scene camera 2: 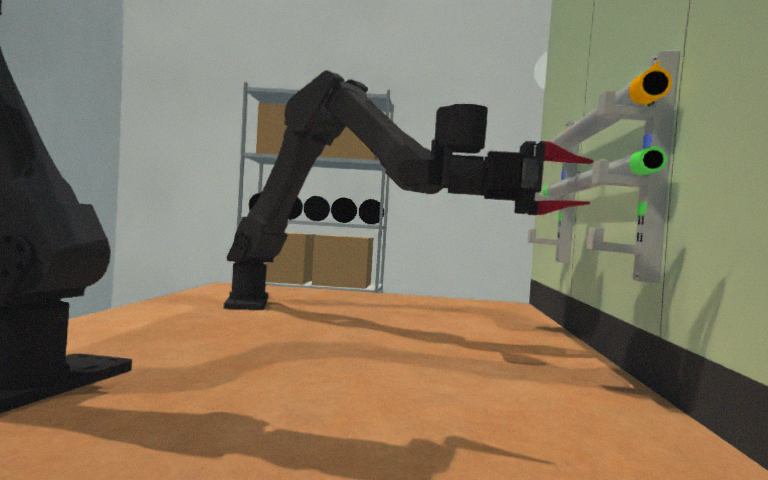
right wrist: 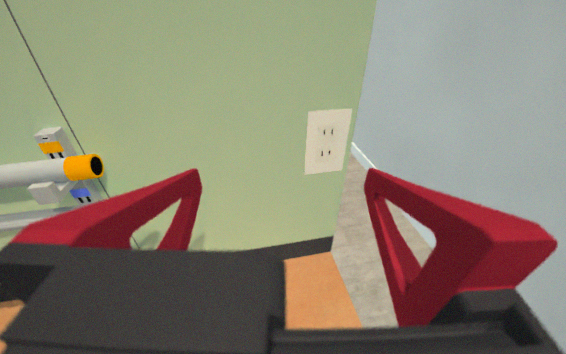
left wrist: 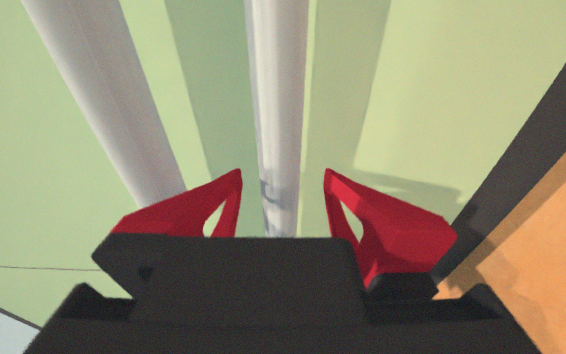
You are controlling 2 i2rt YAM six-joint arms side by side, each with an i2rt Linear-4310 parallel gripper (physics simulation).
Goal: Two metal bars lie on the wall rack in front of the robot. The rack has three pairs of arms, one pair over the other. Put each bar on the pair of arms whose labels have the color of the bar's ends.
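Frame: origin at the left arm's base, x ahead, y left, z up, level; centimetres.
Seen in the pictures: left gripper, fingertip midpoint: (left wrist: 282, 176); right gripper, fingertip midpoint: (right wrist: 282, 178); left arm's base at its link origin: (scene camera 2: 247, 302); right arm's base at its link origin: (scene camera 2: 19, 391).
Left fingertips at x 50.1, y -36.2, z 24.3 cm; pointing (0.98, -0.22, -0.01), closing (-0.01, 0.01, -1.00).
Offsets run from my left fingertips to a thing's top centre. "*": to the spot under its first point. Level surfaces: height alone.
The wall rack (scene camera 2: 649, 266) (right wrist: 50, 135) is on the green wall. The orange-ended bar @[dx -1.1, dy +0.2, dz +9.5 cm] (scene camera 2: 640, 89) (left wrist: 105, 100) (right wrist: 77, 168) rests on the top pair of arms, by the orange label @[* dx -4.1, dy -20.2, dz +10.5 cm] (right wrist: 51, 147). The green-ended bar @[dx -1.0, dy -0.6, dz +1.5 cm] (scene camera 2: 638, 162) (left wrist: 280, 100) (right wrist: 25, 219) rests on the middle pair, by the blue label @[* dx -4.1, dy -20.2, dz +3.1 cm] (scene camera 2: 647, 139) (right wrist: 80, 192). The bottom arms (scene camera 2: 614, 247), by the green label @[* dx -4.2, dy -20.5, dz -4.5 cm] (scene camera 2: 642, 208), hold no bar. My left gripper (scene camera 2: 590, 182) (left wrist: 282, 176) is half open, one finger above and one below the green-ended bar's line; contact cannot be told. My right gripper (right wrist: 282, 178) is open and empty, away from the bars.
The orange-brown table @[dz -24.3 cm] (scene camera 2: 339, 396) (right wrist: 320, 295) runs to a dark baseboard (scene camera 2: 719, 390) (left wrist: 515, 165) under the green wall. The right arm's base (scene camera 2: 33, 345) stands at the picture's left. A shelf unit (scene camera 2: 314, 161) with boxes stands behind. A wall outlet @[* dx -10.4, dy -57.6, dz +5.9 cm] (right wrist: 328, 142) shows between the right fingers.
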